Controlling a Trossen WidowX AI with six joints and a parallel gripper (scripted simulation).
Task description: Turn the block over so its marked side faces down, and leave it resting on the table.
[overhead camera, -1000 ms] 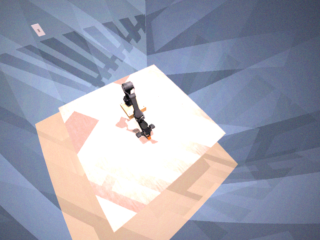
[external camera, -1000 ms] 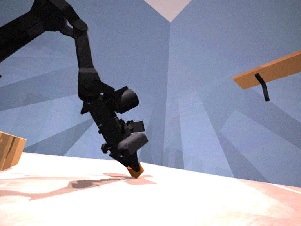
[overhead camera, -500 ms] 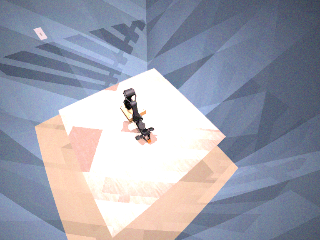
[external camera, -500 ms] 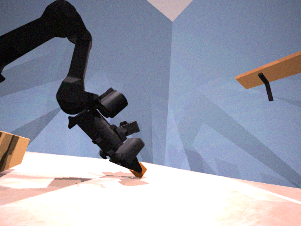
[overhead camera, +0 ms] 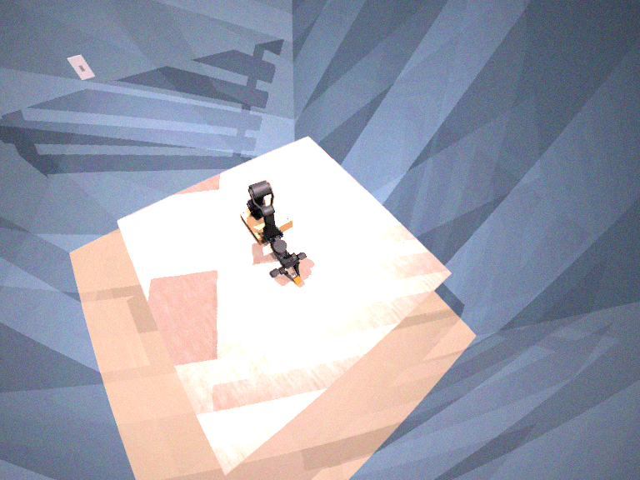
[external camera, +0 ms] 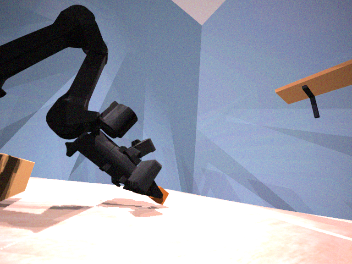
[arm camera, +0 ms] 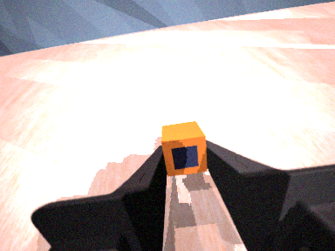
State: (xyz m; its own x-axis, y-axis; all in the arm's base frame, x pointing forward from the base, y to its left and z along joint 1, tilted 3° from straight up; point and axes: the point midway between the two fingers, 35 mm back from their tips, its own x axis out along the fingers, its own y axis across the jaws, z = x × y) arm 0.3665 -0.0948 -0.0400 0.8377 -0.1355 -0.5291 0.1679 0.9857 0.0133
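Right now the block is 10 mm behind my gripper tip and 10 mm above it.
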